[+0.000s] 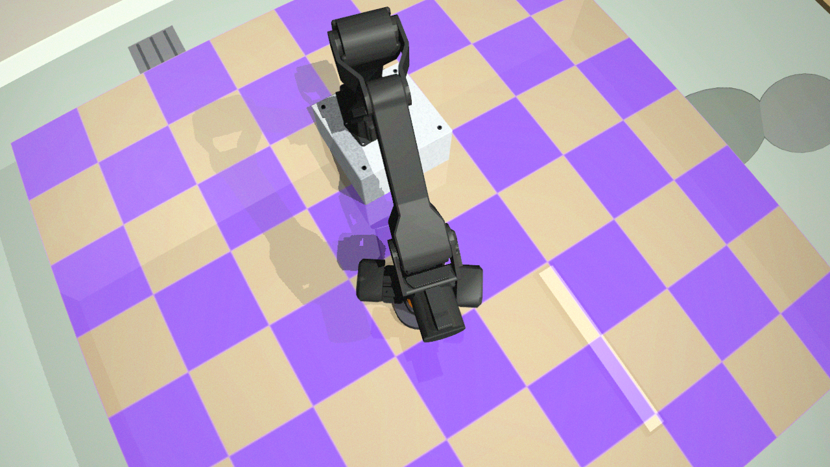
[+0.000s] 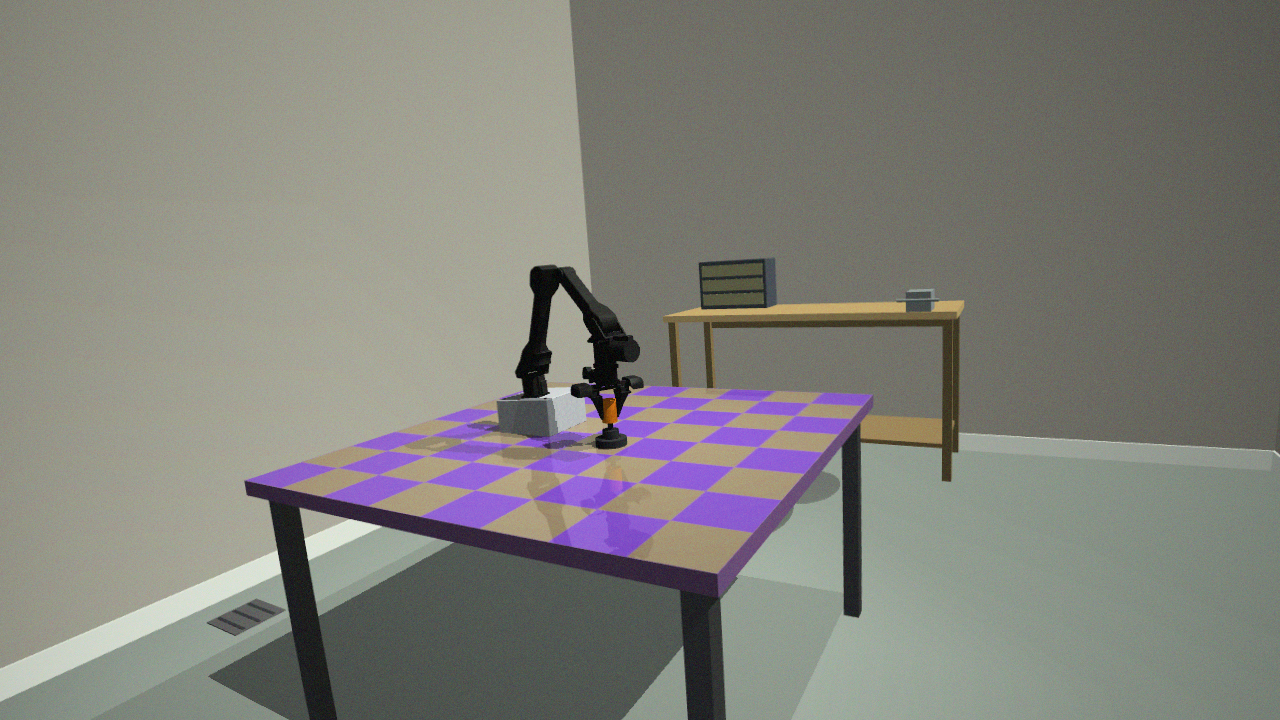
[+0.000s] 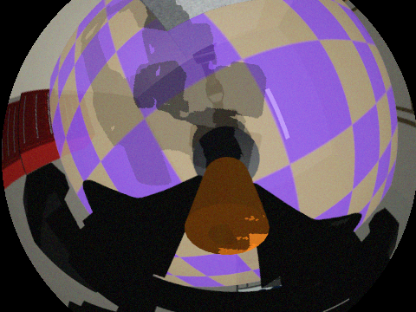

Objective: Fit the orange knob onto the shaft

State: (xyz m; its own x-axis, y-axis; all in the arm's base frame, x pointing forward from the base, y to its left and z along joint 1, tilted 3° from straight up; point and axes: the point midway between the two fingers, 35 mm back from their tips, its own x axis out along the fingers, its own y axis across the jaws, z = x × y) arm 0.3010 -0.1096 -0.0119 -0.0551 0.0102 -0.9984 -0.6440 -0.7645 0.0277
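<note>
Right now the orange knob is 20 mm above my gripper tip. Also, from my gripper tip: D-shaped shaft 40 mm below.
</note>
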